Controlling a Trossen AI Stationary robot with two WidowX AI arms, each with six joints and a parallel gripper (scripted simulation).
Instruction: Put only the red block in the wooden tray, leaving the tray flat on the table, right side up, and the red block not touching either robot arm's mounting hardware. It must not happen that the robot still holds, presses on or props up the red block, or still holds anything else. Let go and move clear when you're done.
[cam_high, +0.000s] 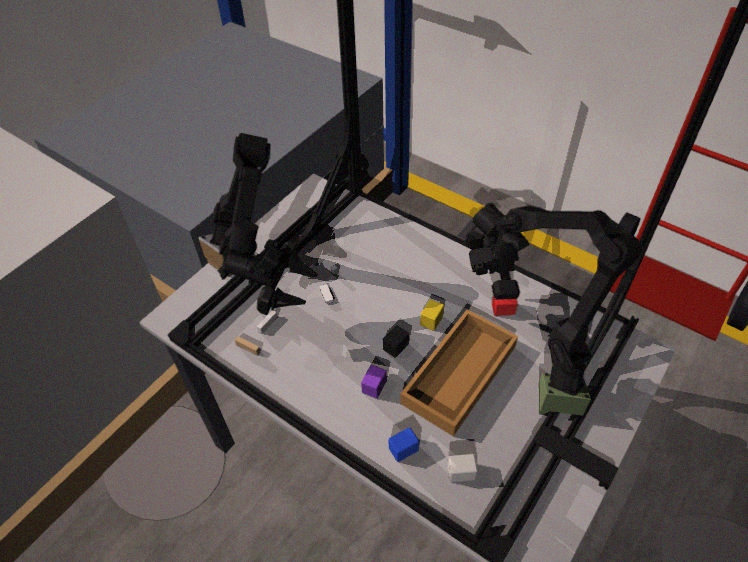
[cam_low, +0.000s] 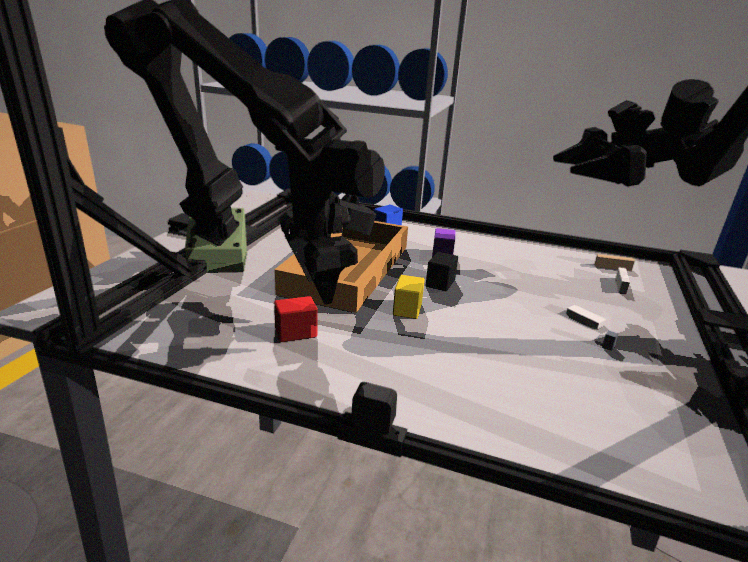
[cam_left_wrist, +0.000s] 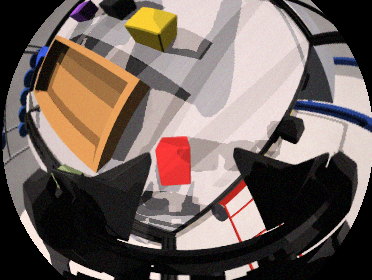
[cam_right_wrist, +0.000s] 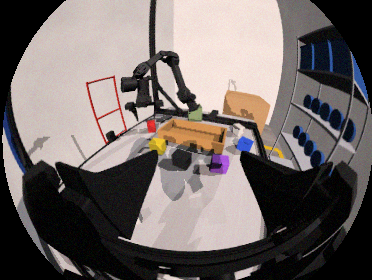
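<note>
Now: left hand 3 cm to the right of the red block and 9 cm above it. Also, from my left hand: yellow block (12 cm ahead, 12 cm to the right, 9 cm below); wooden tray (25 cm ahead, 1 cm to the left, 10 cm below); black block (24 cm ahead, 17 cm to the right, 9 cm below).
</note>
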